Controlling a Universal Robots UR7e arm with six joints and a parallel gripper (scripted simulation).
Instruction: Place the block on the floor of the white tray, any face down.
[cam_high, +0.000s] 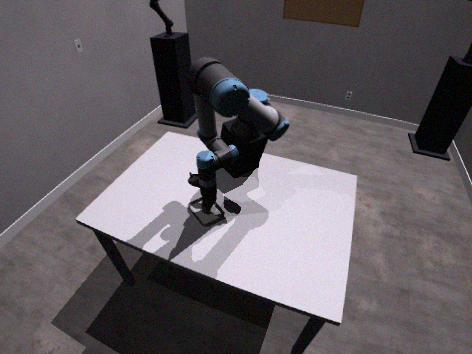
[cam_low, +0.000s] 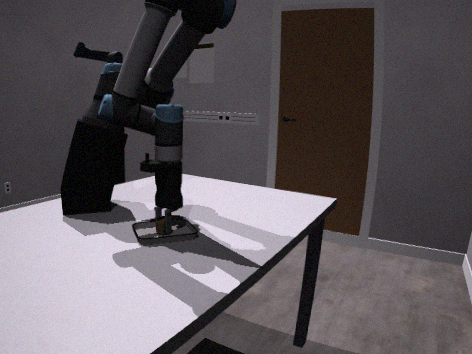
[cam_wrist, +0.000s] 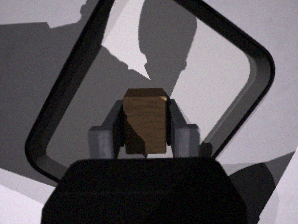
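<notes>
Right now my hand is 10 mm above the brown wooden block. Also, from my hand: tray 20 mm below.
</notes>
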